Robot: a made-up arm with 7 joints.
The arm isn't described. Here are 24 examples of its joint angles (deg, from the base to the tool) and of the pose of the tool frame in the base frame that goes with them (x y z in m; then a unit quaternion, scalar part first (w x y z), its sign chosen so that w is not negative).
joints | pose
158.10 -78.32 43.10 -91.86 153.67 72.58 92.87 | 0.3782 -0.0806 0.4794 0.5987 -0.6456 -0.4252 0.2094
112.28 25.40 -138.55 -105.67 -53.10 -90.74 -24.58 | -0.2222 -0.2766 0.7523 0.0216 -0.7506 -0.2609 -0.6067
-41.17 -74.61 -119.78 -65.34 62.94 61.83 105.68 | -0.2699 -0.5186 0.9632 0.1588 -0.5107 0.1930 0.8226
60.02 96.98 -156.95 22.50 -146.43 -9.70 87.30 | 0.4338 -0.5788 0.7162 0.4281 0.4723 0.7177 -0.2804
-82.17 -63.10 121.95 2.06 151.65 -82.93 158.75 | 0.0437 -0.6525 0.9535 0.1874 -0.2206 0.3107 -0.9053
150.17 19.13 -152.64 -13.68 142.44 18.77 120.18 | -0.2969 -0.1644 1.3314 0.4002 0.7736 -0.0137 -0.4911
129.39 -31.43 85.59 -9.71 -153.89 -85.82 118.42 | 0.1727 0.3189 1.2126 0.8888 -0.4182 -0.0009 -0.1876
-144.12 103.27 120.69 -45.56 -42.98 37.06 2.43 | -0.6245 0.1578 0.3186 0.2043 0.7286 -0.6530 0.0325
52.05 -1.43 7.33 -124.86 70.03 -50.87 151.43 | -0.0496 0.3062 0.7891 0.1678 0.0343 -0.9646 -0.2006
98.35 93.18 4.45 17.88 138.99 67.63 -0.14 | -0.1263 -0.7133 0.4995 0.1928 0.7989 0.0729 -0.5650
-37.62 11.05 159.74 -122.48 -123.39 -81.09 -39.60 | 0.1161 0.3082 0.8694 0.7571 0.2001 -0.3967 -0.4791
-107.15 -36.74 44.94 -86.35 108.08 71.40 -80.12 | -0.1111 -0.4482 0.7867 0.1028 -0.1969 -0.9107 0.3482
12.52 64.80 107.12 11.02 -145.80 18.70 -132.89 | 0.6297 -0.2367 0.9130 0.4398 0.1516 0.7417 -0.4832
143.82 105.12 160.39 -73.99 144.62 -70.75 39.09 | -0.3939 -0.2893 0.2345 0.6220 0.5383 -0.5534 0.1303
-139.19 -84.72 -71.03 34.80 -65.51 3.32 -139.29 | 0.3039 -0.6661 0.7771 0.2282 -0.1424 -0.3589 0.8938
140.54 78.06 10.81 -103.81 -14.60 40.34 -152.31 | -0.1451 -0.2868 1.0250 0.1514 -0.3329 0.0591 0.9288
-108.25 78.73 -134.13 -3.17 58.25 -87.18 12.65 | -0.0955 0.5879 0.8124 0.4608 -0.1739 0.2238 -0.8411
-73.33 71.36 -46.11 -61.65 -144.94 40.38 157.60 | 0.2655 0.2792 1.0303 0.1729 0.3664 0.1817 -0.8960
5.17 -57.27 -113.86 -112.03 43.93 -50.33 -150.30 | -0.1637 -0.3263 0.7983 0.1046 0.8008 0.1354 0.5740
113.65 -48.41 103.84 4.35 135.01 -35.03 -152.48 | 0.0938 0.5070 1.1995 0.9534 0.0804 0.0404 -0.2879
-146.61 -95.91 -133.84 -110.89 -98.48 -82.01 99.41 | 0.2603 -0.0748 0.8990 0.4776 -0.1953 0.0814 0.8527
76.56 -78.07 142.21 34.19 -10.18 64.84 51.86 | -0.3826 0.5702 0.6242 0.6876 0.1250 -0.6565 0.2837
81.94 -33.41 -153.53 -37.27 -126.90 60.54 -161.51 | -0.2197 0.1406 1.2338 0.3897 -0.7210 -0.0779 0.5677
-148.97 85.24 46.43 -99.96 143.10 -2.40 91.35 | -0.4622 -0.1220 0.9053 0.7488 0.2237 0.1206 0.6121
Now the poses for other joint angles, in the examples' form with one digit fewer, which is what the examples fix.
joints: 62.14 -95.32 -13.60 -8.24 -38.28 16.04 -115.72
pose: -0.333 0.678 0.596 0.631 0.146 -0.621 -0.442
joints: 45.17 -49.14 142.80 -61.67 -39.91 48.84 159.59
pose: -0.126 0.220 1.245 0.059 0.548 -0.214 -0.806
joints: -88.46 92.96 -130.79 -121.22 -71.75 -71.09 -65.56
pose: 0.105 0.138 0.380 0.527 -0.497 -0.615 0.311
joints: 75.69 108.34 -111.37 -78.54 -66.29 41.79 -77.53
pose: -0.239 -0.508 0.423 0.115 0.891 0.156 -0.410
